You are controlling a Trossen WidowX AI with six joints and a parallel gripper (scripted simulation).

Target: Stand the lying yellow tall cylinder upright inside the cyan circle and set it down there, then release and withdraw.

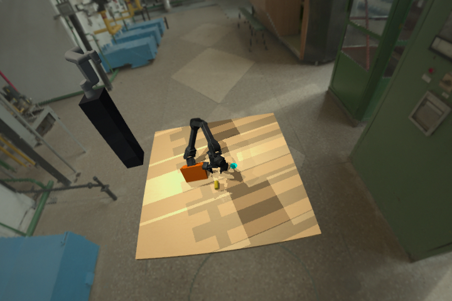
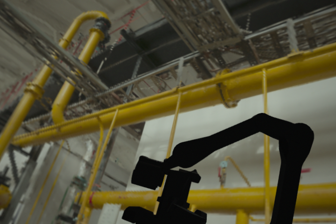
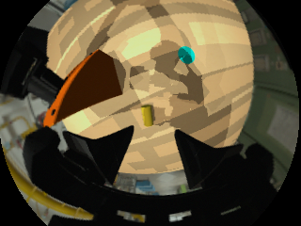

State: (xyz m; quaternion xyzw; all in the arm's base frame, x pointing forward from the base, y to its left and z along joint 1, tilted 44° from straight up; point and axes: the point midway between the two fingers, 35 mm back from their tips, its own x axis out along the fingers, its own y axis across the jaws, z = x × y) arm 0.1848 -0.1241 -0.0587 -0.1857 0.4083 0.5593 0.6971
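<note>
My gripper tip is now 12 cm above the yellow tall cylinder, 3 cm past it and 2 cm to the left of it. The rest, counted from my gripper tip: cyan circle: 15 cm ahead, 14 cm below, 13 cm to the left.
</note>
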